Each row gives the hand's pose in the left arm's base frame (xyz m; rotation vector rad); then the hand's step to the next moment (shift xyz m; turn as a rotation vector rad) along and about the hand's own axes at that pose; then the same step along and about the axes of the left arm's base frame.
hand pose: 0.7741 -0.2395 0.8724 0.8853 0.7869 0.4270
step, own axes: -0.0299 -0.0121 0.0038 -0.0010 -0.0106 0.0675
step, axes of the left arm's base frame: -0.0163 -0.0277 0.0044 0.0509 -0.0420 0.0179
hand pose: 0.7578 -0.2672 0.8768 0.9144 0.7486 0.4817
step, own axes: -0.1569 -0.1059 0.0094 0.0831 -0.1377 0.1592
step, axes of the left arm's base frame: -0.0890 -0.1650 -0.0276 0.1830 -0.1030 -0.0844
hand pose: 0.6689 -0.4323 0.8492 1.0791 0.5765 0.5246
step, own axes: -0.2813 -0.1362 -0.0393 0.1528 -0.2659 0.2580
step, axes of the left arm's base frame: -0.2182 -0.2090 -0.0892 0.3148 -0.1713 -0.1793
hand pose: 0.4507 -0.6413 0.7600 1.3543 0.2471 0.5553
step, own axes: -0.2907 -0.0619 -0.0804 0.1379 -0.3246 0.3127
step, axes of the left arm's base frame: -0.2701 -0.0871 -0.1194 0.3421 -0.2321 -0.2264
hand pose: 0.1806 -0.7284 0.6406 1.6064 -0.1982 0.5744
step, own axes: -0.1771 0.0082 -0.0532 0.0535 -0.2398 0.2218
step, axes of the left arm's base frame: -0.1684 0.0138 -0.0755 0.2090 -0.1726 -0.1900
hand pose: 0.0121 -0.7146 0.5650 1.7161 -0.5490 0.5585
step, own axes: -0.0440 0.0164 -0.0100 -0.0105 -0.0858 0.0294
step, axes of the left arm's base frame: -0.0451 0.0094 -0.0134 0.0480 -0.0110 -0.0769
